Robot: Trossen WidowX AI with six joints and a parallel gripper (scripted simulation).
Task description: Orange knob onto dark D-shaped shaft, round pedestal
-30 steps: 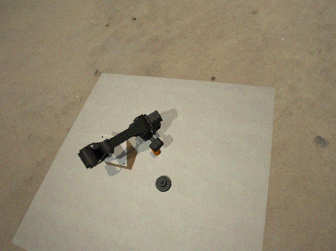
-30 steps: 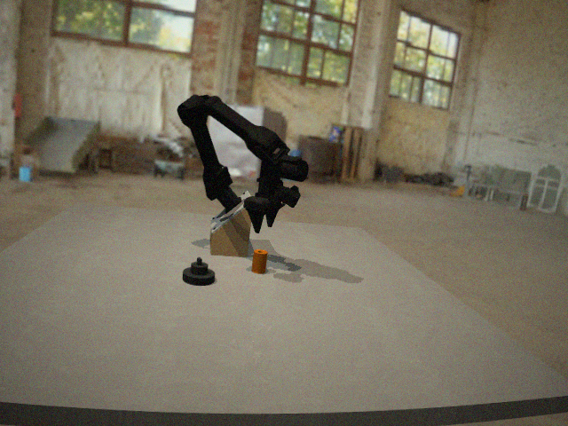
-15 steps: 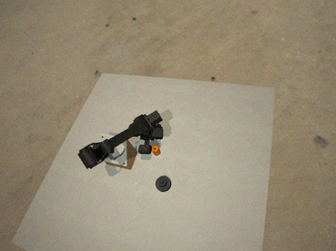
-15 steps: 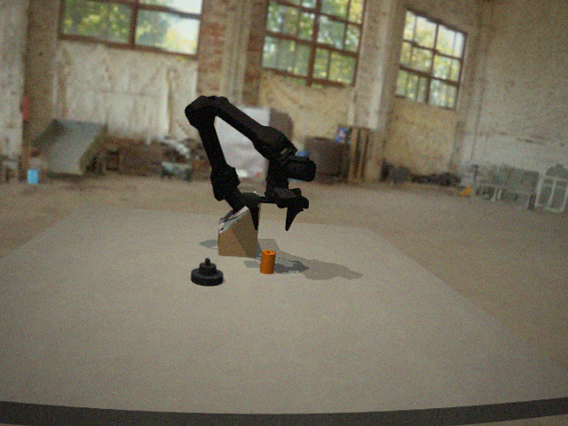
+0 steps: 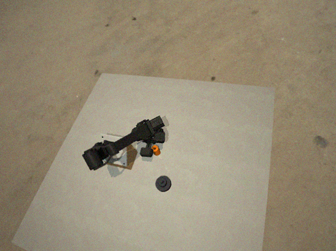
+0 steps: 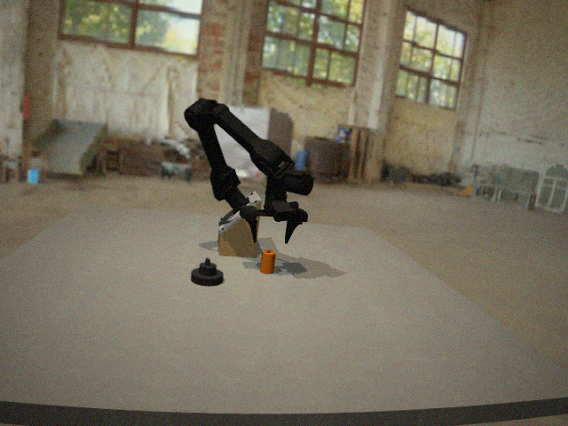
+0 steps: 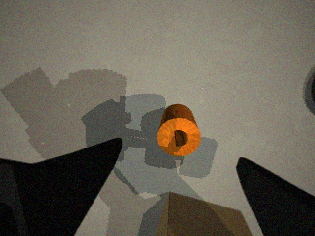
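Right now the orange knob is 60 mm below my gripper tip. The rest, counted from my gripper tip: round dark pedestal (100 mm ahead, 170 mm to the right, 60 mm below).
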